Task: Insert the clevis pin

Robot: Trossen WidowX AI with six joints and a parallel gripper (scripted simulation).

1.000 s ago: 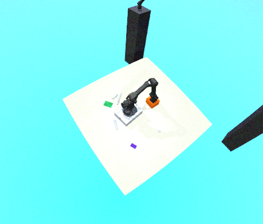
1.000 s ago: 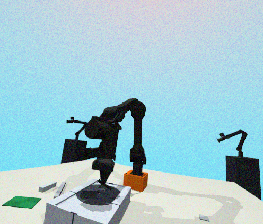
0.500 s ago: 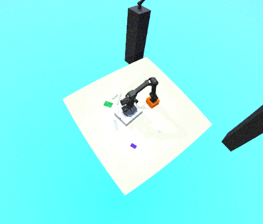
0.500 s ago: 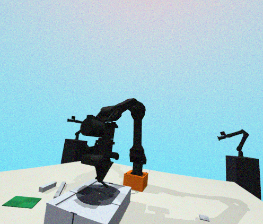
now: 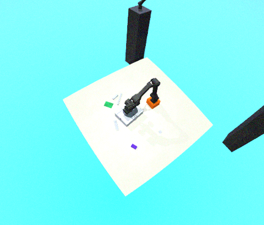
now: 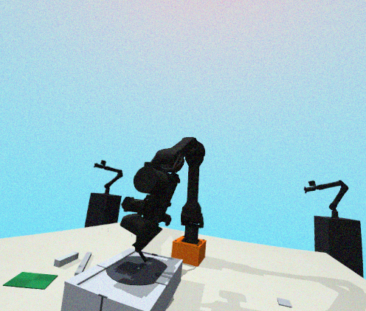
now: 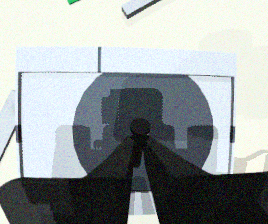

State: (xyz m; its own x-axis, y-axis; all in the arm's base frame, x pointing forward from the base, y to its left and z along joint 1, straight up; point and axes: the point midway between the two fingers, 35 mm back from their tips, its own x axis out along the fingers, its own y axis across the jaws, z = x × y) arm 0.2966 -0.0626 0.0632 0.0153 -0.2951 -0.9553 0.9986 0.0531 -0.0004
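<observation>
The dark aluminium disc is 5 cm below my gripper tip and 1 cm behind it. The rest, counted from my gripper tip: green patch: 23 cm to the right, 10 cm below, 10 cm ahead; steel tray: 6 cm below, 1 cm ahead; dark clevis pin: 1 cm to the left.
</observation>
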